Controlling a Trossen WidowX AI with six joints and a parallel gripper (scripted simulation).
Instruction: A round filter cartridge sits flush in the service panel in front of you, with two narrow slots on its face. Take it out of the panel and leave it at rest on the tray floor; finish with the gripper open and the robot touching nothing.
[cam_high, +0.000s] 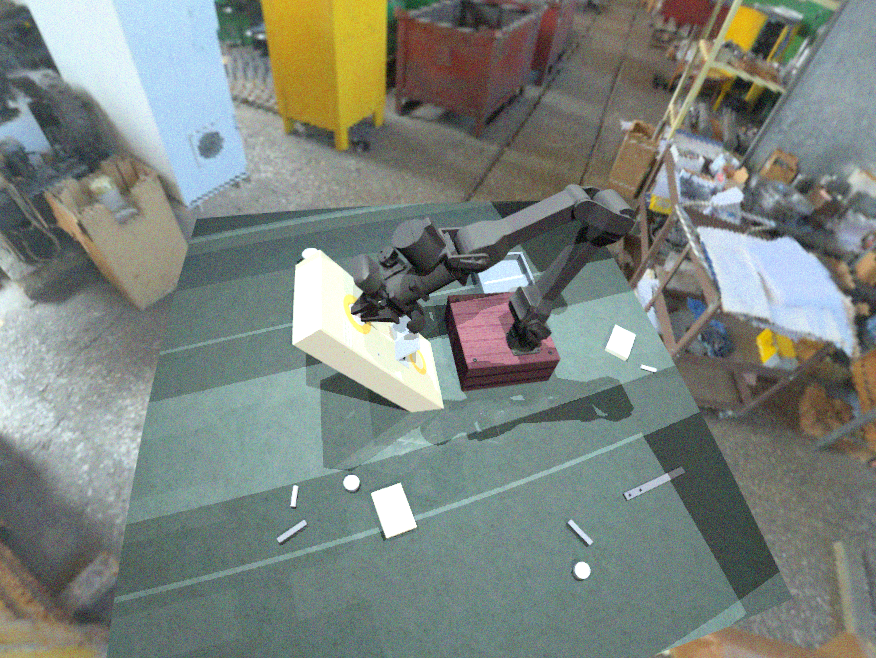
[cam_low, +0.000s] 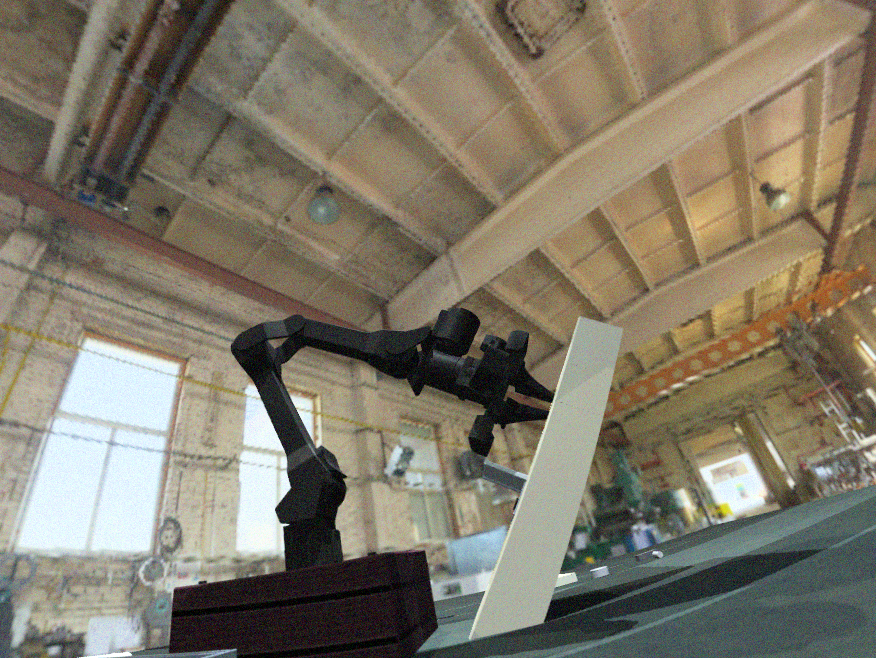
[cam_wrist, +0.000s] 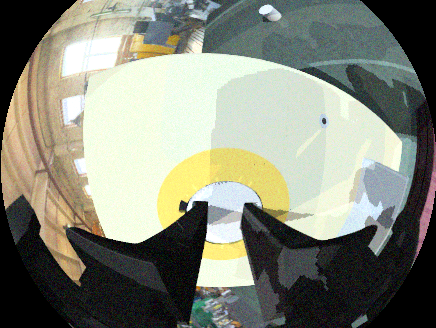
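The grey bracket lies 90 mm behind my gripper tip and 90 mm below it. The rest, counted from my gripper tip: grey tray: 420 mm behind, 270 mm to the right, 220 mm below; cream service panel: 40 mm behind, 80 mm below; white round filter cartridge: 10 mm ahead, 10 mm below.
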